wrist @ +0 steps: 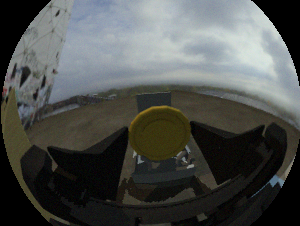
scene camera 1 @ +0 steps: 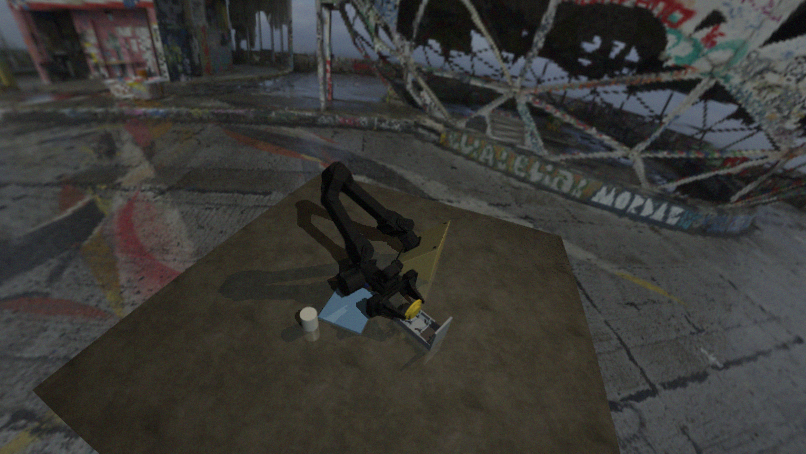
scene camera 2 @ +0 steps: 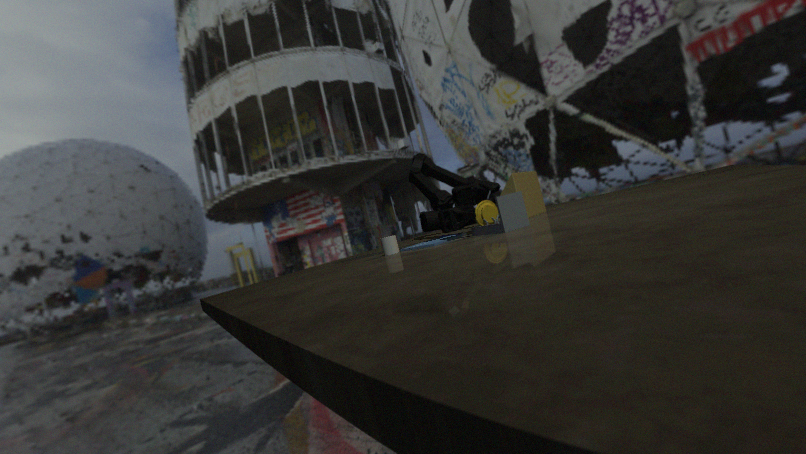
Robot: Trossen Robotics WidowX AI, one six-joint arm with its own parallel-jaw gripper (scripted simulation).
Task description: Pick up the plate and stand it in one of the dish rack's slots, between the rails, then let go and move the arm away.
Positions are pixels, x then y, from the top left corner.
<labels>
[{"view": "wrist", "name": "my gripper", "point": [159, 127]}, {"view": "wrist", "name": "yellow plate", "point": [160, 133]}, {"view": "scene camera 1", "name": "my gripper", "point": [415, 310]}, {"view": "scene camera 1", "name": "grey dish rack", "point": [428, 332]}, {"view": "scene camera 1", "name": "light blue mat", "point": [349, 312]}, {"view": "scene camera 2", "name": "my gripper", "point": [488, 211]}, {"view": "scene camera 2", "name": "grey dish rack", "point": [511, 208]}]
</labels>
